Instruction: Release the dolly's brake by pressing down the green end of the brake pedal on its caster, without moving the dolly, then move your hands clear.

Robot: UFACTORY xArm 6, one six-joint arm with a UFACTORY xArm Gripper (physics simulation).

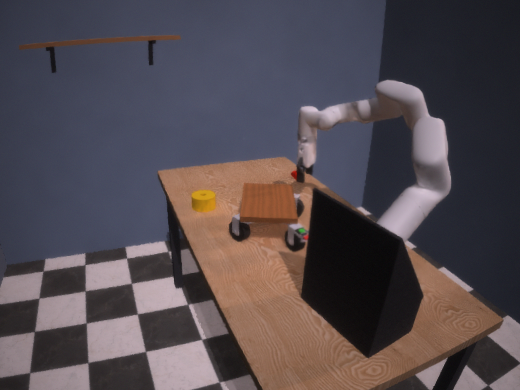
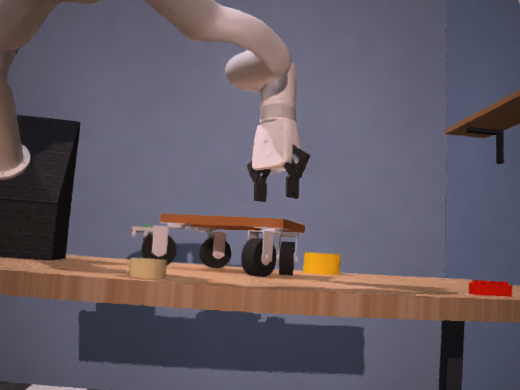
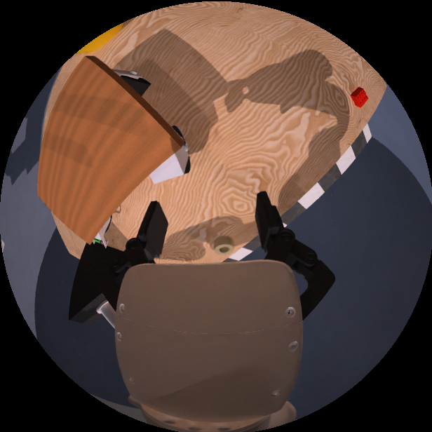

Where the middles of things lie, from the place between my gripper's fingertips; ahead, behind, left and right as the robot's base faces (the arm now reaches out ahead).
Labels:
I see my gripper 10 cm past the dolly (image 2: pixel 258 257), 19 cm to the right of it and 10 cm above it. Round my hand: beige ring (image 2: pixel 146 268): 22 cm behind, 18 cm to the right, 15 cm below; yellow cylinder (image 2: pixel 315 263): 20 cm ahead, 37 cm to the left, 13 cm below.

